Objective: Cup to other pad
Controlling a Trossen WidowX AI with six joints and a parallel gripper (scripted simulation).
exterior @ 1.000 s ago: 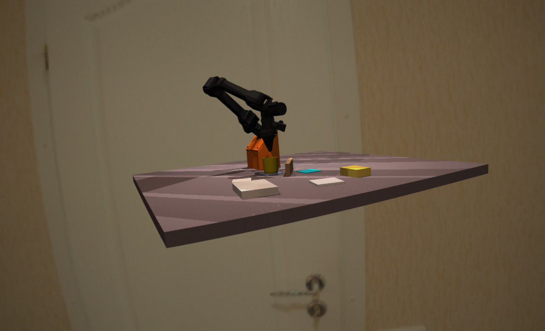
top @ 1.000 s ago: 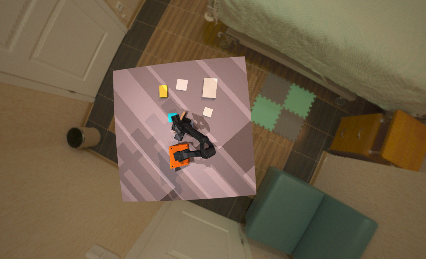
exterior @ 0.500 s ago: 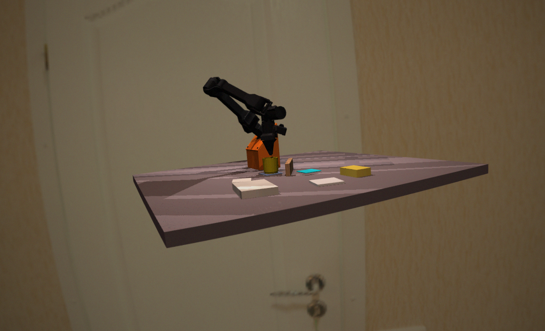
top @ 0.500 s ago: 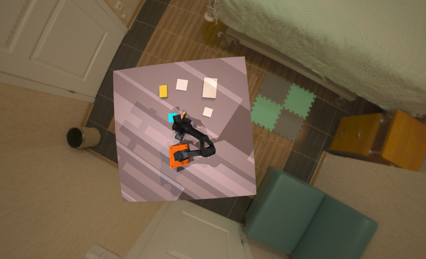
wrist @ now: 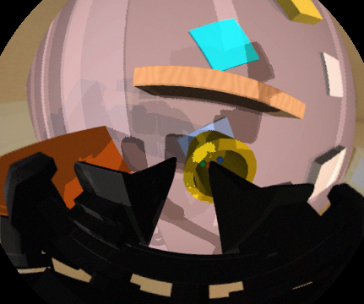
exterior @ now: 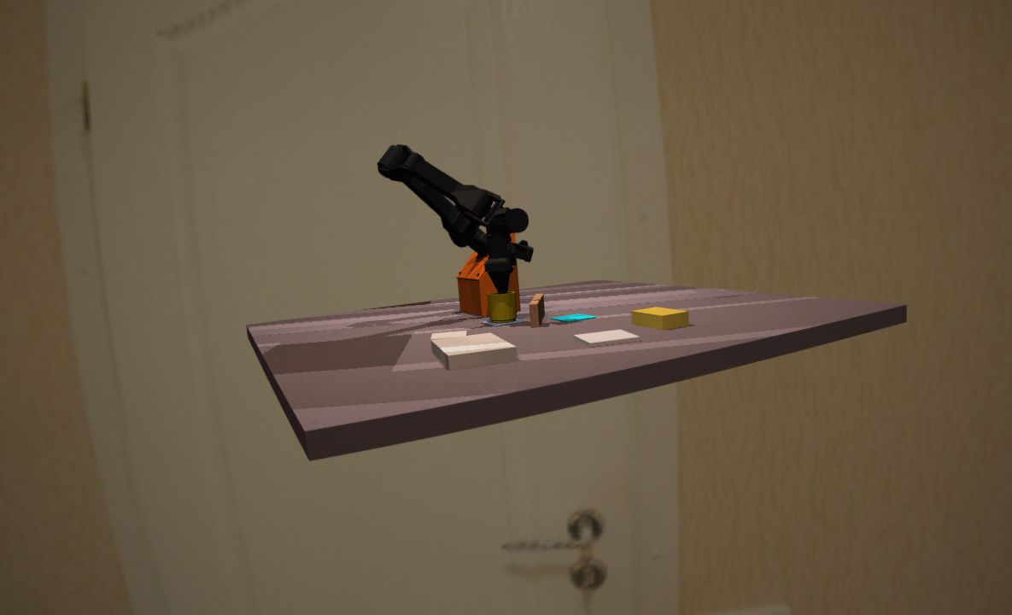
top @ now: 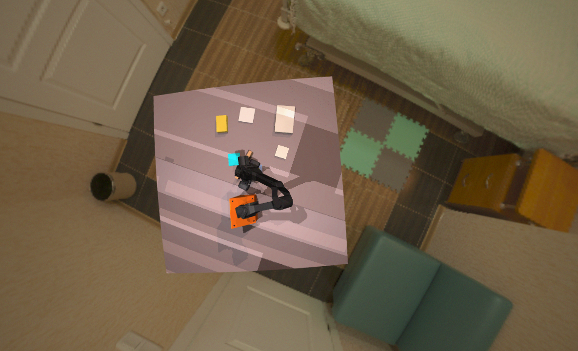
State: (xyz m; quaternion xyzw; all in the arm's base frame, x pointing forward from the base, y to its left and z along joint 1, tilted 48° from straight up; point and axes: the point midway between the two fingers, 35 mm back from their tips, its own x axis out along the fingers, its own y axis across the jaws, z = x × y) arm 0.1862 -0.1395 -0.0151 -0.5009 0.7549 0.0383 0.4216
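The yellow cup lies 2 cm to the right of my gripper tip, 2 cm below it and 2 cm ahead of it. Round my gripper tip: wooden block: 8 cm ahead, 4 cm to the left, 4 cm below; then light blue pad: 7 cm below, 2 cm to the right, 2 cm ahead; then cyan pad: 13 cm ahead, 11 cm to the left, 7 cm below.
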